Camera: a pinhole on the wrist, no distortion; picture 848 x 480 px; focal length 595.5 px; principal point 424.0 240.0 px. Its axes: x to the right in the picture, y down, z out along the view. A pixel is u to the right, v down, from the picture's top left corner.
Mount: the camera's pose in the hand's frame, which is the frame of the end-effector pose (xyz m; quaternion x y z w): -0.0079 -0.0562 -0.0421 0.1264 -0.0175 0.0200 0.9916
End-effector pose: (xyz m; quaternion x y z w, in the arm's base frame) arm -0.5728 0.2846 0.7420 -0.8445 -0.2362 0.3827 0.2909
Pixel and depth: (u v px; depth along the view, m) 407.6 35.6 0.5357
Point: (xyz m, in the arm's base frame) -0.9927 0.6647 0.7746
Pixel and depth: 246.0 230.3 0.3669
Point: -0.9175 0.4140 0.7483
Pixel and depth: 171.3 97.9 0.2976
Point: -0.8668 0.4138 0.8303
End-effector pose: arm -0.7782 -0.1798 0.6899 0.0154 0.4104 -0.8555 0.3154
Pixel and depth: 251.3 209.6 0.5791
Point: -0.6382 -0.3281 1.2422
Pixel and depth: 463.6 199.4 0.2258
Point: -0.8091 -0.2445 0.8925
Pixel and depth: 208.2 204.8 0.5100
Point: -0.6332 -0.2796 1.1903
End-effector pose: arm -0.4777 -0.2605 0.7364 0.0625 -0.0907 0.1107 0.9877
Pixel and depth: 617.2 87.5 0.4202
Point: -0.3588 -0.5374 1.0673
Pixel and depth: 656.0 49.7 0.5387
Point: -0.2851 -0.6236 1.1710
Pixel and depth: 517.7 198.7 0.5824
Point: -0.4427 -0.5510 1.2273
